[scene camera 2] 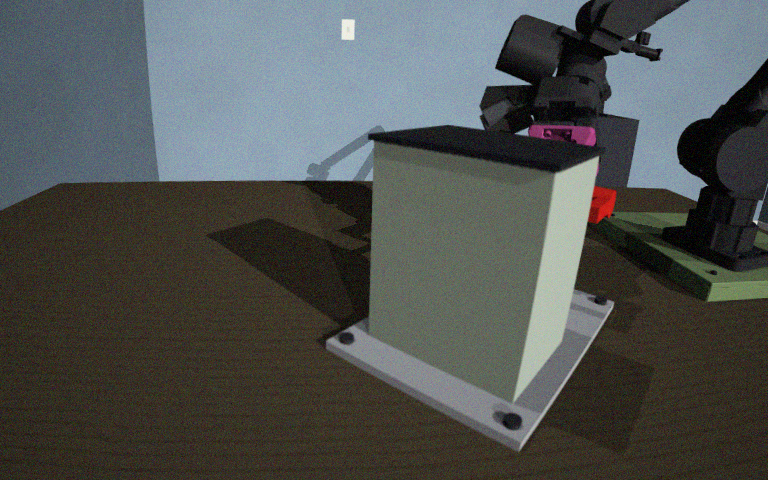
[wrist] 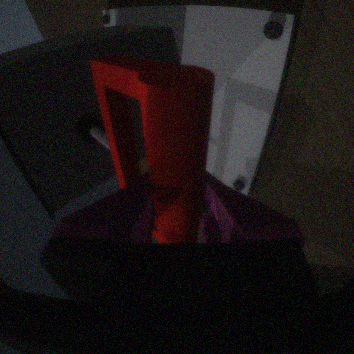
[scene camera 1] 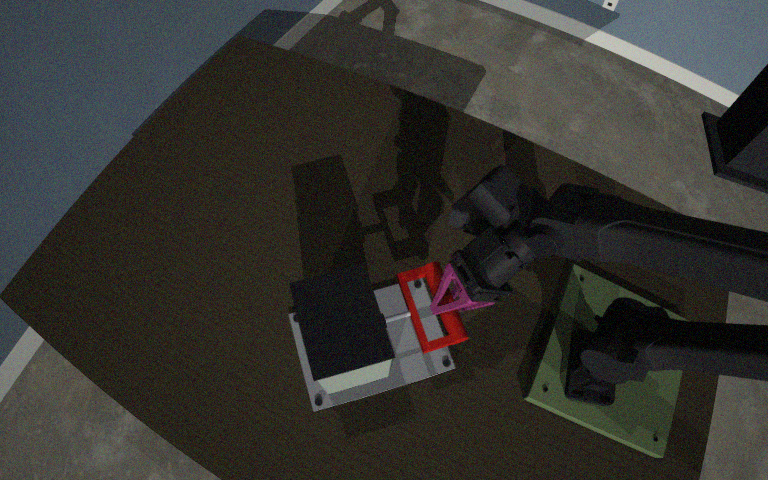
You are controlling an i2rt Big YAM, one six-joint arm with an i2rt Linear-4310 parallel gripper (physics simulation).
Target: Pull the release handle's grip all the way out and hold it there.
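The red frame-shaped release handle (scene camera 1: 415,311) (scene camera 2: 603,204) (wrist: 175,125) stands apart from the box-shaped housing (scene camera 1: 339,328) (scene camera 2: 453,254) (wrist: 45,125), which has a dark lid and pale sides. A thin light rod (scene camera 1: 398,318) (wrist: 100,137) runs between them. My gripper (scene camera 1: 447,308) (wrist: 176,177), with magenta fingers, is shut on the handle's outer bar, the one away from the housing. In the wrist view the bar rises between the fingers. In scene camera 2 the housing hides the fingertips and most of the handle.
The housing stands on a grey base plate (scene camera 1: 419,362) (scene camera 2: 424,380) (wrist: 205,40) with dark bolts, on the dark table (scene camera 1: 169,226) (scene camera 2: 169,367). The arm's green mounting plate (scene camera 1: 634,418) (scene camera 2: 736,288) lies to the right. A dark block (scene camera 1: 747,135) stands beyond the table.
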